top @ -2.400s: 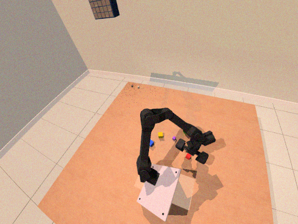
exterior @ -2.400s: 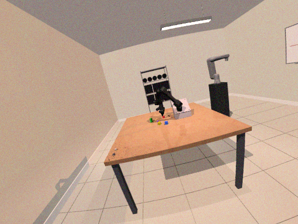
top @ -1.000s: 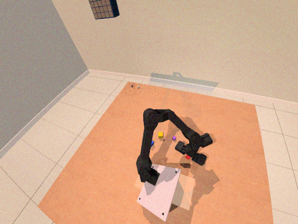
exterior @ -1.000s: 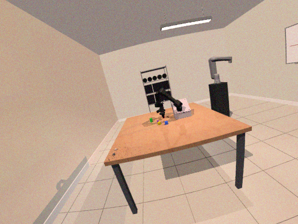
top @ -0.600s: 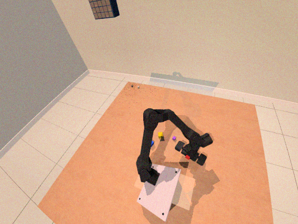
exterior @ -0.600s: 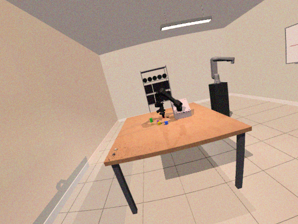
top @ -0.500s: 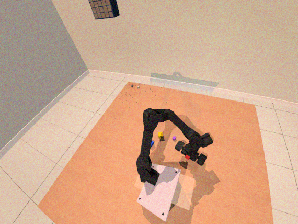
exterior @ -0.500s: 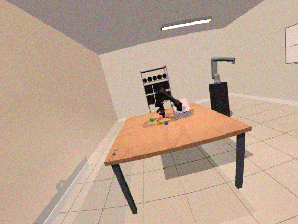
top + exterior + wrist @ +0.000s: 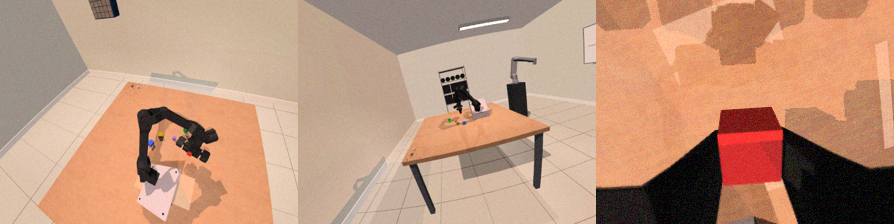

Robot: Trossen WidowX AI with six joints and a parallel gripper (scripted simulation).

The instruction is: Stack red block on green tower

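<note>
Now: gripper tip 180 mm short of the green block, 70 mm to the right of it and 30 mm above it. Round my gripper tip: yellow block 230 mm to the left, 70 mm ahead, 60 mm below; then red block 10 mm above; then purple block 130 mm to the left, 90 mm ahead, 60 mm below.
</note>
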